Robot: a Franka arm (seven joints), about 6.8 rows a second.
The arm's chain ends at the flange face. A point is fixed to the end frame.
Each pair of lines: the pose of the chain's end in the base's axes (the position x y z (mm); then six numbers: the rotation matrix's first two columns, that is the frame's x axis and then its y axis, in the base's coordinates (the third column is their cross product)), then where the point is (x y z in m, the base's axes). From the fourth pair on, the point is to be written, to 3 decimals.
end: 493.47, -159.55, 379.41, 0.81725, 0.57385, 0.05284, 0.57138, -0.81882, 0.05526
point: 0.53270 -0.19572 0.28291
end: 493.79, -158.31, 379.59, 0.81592, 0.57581, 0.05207, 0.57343, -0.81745, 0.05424
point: 0.53299 -0.19435 0.28303
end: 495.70, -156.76, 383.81, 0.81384, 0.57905, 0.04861, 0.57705, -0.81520, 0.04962
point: 0.53451 -0.19247 0.28697
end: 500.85, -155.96, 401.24, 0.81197, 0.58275, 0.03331, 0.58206, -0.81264, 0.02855
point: 0.537 -0.191 0.303
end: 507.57, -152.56, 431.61, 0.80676, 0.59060, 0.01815, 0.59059, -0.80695, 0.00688
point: 0.542 -0.186 0.332
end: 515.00, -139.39, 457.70, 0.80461, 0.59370, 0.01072, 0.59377, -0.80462, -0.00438
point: 0.548 -0.172 0.358
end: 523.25, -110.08, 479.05, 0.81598, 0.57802, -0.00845, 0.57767, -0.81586, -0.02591
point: 0.553 -0.143 0.378
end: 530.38, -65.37, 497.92, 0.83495, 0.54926, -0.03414, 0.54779, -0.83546, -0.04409
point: 0.556 -0.099 0.396
